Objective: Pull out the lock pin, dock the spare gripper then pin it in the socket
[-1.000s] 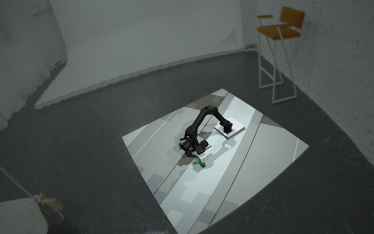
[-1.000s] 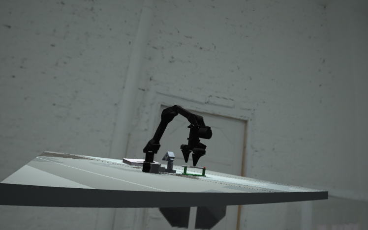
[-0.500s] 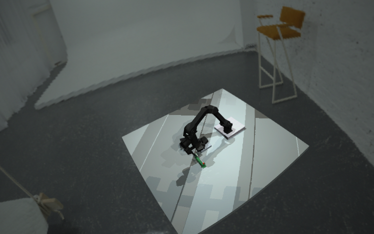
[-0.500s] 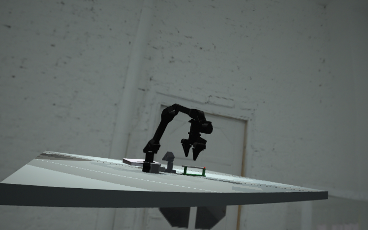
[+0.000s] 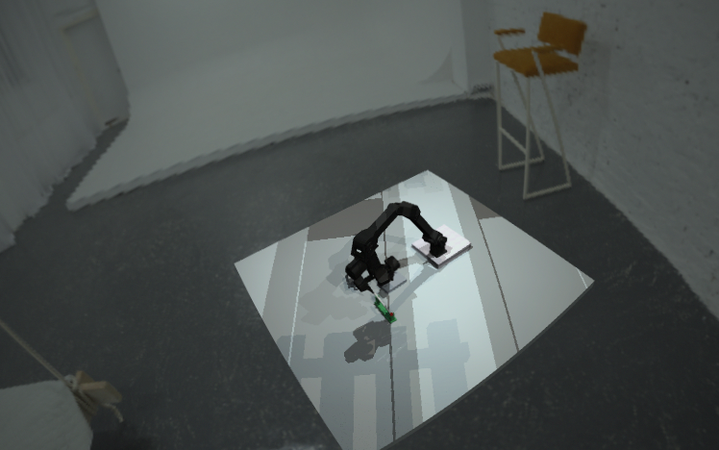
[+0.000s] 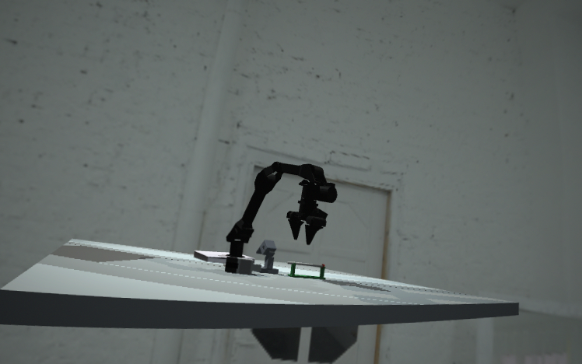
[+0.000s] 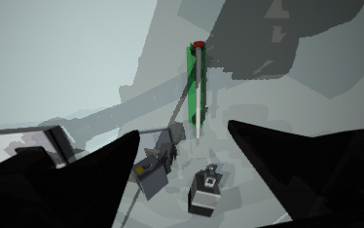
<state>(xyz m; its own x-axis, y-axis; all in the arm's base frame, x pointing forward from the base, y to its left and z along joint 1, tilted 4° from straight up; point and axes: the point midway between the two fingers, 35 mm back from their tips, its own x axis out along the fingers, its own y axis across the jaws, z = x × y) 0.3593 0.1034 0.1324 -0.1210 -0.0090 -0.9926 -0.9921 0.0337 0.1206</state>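
The spare gripper lies 22 cm to the right of my gripper tip, 10 cm below it and 3 cm ahead of it. Also, from my gripper tip: green cradle (10 cm below, 3 cm to the left, 2 cm ahead); then grey mount stand (10 cm to the right, 8 cm behind, 7 cm below).
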